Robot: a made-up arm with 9 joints.
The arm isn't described. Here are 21 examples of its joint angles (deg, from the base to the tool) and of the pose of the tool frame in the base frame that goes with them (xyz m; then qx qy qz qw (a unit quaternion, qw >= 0)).
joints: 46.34 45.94 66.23 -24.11 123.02 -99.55 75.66 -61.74 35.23
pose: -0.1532 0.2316 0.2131 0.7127 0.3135 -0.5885 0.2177
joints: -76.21 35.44 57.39 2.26 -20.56 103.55 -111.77 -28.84 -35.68
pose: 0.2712 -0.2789 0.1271 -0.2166 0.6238 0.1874 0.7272
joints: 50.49 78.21 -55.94 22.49 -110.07 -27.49 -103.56 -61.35 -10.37
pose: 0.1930 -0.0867 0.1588 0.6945 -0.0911 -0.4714 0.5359
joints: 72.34 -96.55 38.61 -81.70 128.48 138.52 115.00 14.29 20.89
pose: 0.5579 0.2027 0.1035 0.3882 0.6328 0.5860 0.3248
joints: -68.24 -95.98 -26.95 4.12 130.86 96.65 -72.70 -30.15 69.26
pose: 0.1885 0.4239 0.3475 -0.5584 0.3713 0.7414 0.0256
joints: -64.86 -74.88 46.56 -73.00 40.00 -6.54 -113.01 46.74 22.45
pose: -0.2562 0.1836 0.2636 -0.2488 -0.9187 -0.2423 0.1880
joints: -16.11 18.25 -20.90 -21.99 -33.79 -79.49 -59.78 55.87 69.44
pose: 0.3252 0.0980 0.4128 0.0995 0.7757 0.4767 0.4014
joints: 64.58 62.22 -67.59 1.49 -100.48 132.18 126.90 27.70 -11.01
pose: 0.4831 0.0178 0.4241 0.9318 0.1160 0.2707 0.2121
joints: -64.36 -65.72 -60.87 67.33 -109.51 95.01 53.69 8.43 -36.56
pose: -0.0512 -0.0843 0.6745 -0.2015 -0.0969 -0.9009 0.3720
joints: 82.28 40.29 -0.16 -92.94 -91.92 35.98 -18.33 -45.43 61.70
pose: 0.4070 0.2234 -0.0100 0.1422 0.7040 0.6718 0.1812
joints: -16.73 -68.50 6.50 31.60 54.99 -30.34 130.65 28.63 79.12
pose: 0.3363 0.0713 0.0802 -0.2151 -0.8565 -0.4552 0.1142
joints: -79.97 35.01 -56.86 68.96 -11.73 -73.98 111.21 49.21 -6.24
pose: 0.3060 -0.2666 -0.0028 -0.8764 0.4582 0.0721 0.1298
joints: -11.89 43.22 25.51 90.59 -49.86 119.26 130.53 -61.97 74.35
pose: 0.2267 -0.3488 0.2224 0.1339 0.5348 0.1977 0.8106
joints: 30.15 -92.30 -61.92 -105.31 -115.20 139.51 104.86 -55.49 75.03
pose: 0.3385 0.1802 -0.0230 0.9391 -0.1619 0.2426 0.1819
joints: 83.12 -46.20 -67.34 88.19 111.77 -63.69 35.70 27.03 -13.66
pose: -0.4031 -0.0789 0.4610 -0.3316 -0.7176 0.5179 0.3268
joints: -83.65 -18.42 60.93 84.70 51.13 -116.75 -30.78 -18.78 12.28
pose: 0.3575 0.4790 0.4888 0.4184 0.1998 0.8384 0.2865
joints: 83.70 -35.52 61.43 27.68 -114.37 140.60 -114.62 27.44 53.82
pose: 0.2551 -0.4444 0.1086 0.2244 0.9218 -0.2560 0.1853
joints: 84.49 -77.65 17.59 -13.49 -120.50 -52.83 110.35 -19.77 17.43
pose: 0.3752 -0.4071 0.1364 0.5310 -0.7311 0.0716 0.4224
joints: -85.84 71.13 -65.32 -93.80 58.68 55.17 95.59 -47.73 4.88
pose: -0.2955 -0.2379 0.7864 -0.6010 -0.5417 -0.0342 0.5867
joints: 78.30 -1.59 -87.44 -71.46 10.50 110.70 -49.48 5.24 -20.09
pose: 0.0885 -0.4914 0.7050 0.4537 -0.8273 0.2963 0.1479
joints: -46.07 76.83 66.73 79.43 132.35 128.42 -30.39 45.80 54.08
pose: 0.2914 0.1198 0.5200 -0.4378 0.2680 -0.5335 0.6722
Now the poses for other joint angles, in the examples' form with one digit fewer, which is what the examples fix.
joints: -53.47 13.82 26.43 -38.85 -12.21 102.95 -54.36 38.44 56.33
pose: -0.211 -0.255 0.458 -0.388 -0.665 0.590 0.242
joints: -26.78 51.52 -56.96 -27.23 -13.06 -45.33 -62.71 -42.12 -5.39
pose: 0.274 0.060 0.799 -0.173 -0.235 0.661 0.691
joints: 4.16 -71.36 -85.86 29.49 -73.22 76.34 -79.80 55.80 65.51
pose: 0.431 -0.091 0.594 -0.322 0.205 -0.731 0.565
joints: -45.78 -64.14 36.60 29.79 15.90 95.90 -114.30 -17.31 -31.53
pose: 0.538 0.173 0.367 0.118 0.121 0.520 0.837
